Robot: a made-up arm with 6 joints. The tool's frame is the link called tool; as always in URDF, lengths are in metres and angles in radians. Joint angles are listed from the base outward.
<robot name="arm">
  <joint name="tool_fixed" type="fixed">
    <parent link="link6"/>
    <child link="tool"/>
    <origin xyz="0 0 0" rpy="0 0 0"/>
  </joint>
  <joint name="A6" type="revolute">
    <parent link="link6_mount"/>
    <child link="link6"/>
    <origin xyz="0.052 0.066 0" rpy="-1.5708 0 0"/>
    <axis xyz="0 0 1"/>
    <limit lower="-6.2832" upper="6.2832"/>
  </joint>
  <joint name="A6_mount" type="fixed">
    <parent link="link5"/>
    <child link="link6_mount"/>
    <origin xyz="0.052 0.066 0" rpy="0 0 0"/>
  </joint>
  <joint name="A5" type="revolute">
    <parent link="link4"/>
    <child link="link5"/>
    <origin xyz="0 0 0" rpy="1.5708 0 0"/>
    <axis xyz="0 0 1"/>
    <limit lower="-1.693" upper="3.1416"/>
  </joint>
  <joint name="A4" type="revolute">
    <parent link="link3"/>
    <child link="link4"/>
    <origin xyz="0.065 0.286 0" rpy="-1.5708 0 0"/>
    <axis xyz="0 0 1"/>
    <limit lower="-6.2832" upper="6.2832"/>
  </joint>
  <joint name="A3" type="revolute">
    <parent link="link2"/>
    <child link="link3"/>
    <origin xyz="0.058 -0.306 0" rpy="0 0 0"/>
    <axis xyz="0 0 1"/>
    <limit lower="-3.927" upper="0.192"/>
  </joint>
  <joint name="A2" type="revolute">
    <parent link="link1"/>
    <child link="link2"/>
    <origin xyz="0 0 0" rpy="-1.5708 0 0"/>
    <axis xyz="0 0 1"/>
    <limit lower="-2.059" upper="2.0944"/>
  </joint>
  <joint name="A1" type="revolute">
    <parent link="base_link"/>
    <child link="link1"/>
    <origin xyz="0 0 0.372" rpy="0 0 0"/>
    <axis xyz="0 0 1"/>
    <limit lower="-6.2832" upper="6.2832"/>
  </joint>
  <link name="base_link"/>
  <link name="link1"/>
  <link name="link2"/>
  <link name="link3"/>
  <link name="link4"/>
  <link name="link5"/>
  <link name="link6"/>
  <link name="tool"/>
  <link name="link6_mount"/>
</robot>
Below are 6 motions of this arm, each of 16 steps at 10 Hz.
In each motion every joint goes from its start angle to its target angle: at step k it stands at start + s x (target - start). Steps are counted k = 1, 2, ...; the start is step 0. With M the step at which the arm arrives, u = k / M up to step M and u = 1 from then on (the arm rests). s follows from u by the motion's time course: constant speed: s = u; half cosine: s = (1 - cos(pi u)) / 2; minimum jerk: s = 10 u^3 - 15 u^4 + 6 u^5.
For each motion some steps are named. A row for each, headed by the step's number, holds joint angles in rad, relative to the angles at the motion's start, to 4 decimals.
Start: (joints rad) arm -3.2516 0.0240 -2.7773 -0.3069 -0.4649 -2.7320
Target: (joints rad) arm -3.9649 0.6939 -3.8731 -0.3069 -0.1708 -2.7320
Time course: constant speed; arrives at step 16
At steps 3, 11, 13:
3: -0.1337 0.1256 -0.2055 0.0000 0.0551 0.0000
11: -0.4904 0.4606 -0.7534 0.0000 0.2022 0.0000
13: -0.5796 0.5443 -0.8903 0.0000 0.2390 0.0000

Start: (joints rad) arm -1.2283 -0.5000 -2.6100 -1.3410 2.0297 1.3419
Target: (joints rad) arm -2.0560 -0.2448 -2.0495 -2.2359 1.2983 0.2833
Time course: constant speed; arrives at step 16
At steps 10, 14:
10: -0.5173 0.1595 0.3503 -0.5593 -0.4571 -0.6616
14: -0.7242 0.2233 0.4904 -0.7830 -0.6400 -0.9263

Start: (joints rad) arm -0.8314 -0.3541 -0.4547 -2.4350 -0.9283 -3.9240
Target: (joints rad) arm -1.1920 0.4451 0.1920 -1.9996 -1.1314 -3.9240
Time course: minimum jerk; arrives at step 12
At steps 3, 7, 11, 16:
3: -0.0373 0.0827 0.0669 0.0451 -0.0210 0.0000
7: -0.2356 0.5222 0.4225 0.2845 -0.1327 0.0000
11: -0.3588 0.7951 0.6434 0.4332 -0.2021 0.0000
16: -0.3606 0.7992 0.6467 0.4354 -0.2031 0.0000

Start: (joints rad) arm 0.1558 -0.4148 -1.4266 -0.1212 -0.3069 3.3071
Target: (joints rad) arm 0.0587 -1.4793 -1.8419 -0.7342 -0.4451 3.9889
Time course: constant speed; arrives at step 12
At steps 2, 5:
2: -0.0162 -0.1774 -0.0692 -0.1022 -0.0230 0.1136
5: -0.0405 -0.4435 -0.1730 -0.2554 -0.0576 0.2841

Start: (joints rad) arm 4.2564 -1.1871 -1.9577 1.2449 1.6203 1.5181
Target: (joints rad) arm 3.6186 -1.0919 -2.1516 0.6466 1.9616 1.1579
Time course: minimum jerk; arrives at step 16
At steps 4, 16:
4: -0.0660 0.0099 -0.0201 -0.0619 0.0353 -0.0373
16: -0.6378 0.0952 -0.1939 -0.5983 0.3413 -0.3602

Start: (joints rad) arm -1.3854 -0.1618 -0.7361 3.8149 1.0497 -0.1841
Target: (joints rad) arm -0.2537 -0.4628 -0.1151 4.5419 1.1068 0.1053
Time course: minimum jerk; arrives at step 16
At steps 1, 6, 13, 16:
1: 0.0025 -0.0007 0.0014 0.0016 0.0001 0.0006
6: 0.3115 -0.0828 0.1709 0.2001 0.0157 0.0796
13: 1.0765 -0.2863 0.5907 0.6915 0.0543 0.2753
16: 1.1317 -0.3010 0.6210 0.7270 0.0571 0.2894

